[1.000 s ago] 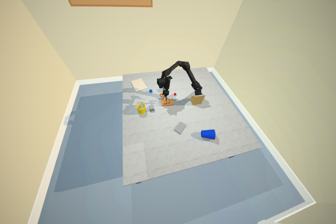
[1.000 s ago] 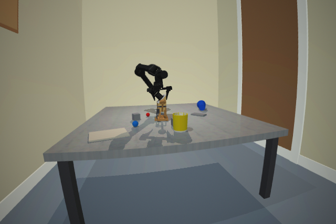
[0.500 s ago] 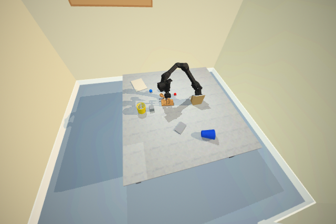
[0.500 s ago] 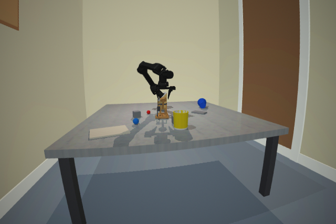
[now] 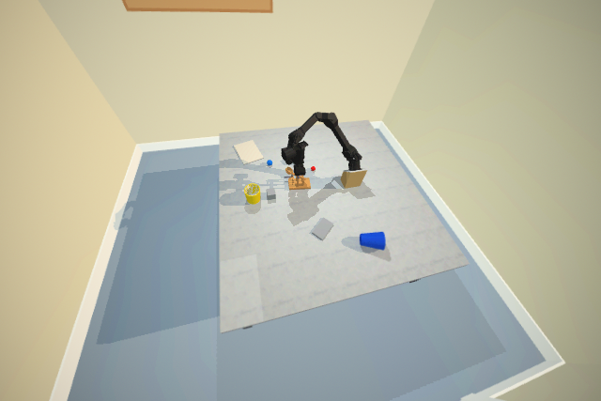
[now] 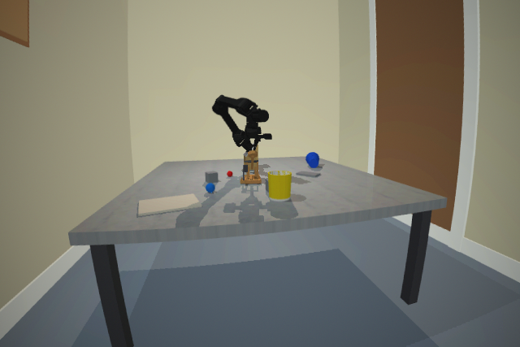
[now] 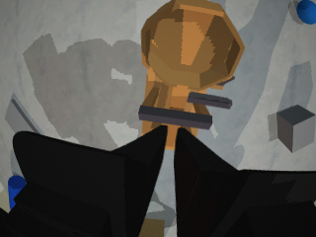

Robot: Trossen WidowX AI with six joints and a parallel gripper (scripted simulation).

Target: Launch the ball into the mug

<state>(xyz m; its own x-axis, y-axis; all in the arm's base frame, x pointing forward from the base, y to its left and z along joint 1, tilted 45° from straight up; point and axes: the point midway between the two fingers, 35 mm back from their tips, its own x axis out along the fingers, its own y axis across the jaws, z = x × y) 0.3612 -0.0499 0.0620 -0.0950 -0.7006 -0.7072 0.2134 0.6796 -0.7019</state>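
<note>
The wooden catapult lies 3 cm to the right of my gripper tip and 7 cm below it. Also, from my gripper tip: blue ball (12 cm ahead, 22 cm to the right, 12 cm below); yellow mug (29 cm ahead, 3 cm to the left, 11 cm below); red ball (15 cm behind, 9 cm to the right, 12 cm below).
</note>
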